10 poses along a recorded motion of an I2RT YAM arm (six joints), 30 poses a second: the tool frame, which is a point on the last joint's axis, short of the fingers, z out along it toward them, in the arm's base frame.
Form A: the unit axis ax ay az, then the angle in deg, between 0 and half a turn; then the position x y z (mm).
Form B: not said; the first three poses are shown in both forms.
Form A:
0.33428 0.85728 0.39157 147.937 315 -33 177
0.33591 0.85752 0.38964 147.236 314 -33 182
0.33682 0.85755 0.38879 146.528 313 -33 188
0.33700 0.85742 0.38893 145.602 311 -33 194
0.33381 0.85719 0.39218 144.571 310 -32 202
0.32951 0.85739 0.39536 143.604 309 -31 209
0.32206 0.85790 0.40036 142.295 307 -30 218
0.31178 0.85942 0.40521 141.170 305 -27 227
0.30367 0.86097 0.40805 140.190 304 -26 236
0.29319 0.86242 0.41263 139.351 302 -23 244
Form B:
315 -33 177 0.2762 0.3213 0.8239 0.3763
314 -33 182 0.2820 0.3223 0.8227 0.3738
313 -33 188 0.2880 0.3226 0.8212 0.3723
311 -33 194 0.2957 0.3219 0.8191 0.3715
310 -32 202 0.3043 0.3180 0.8165 0.3736
309 -31 209 0.3123 0.3130 0.8145 0.3756
307 -30 218 0.3231 0.3048 0.8119 0.3789
305 -27 227 0.3324 0.2941 0.8105 0.3822
304 -26 236 0.3405 0.2855 0.8095 0.3837
302 -23 244 0.3473 0.2749 0.8087 0.3869

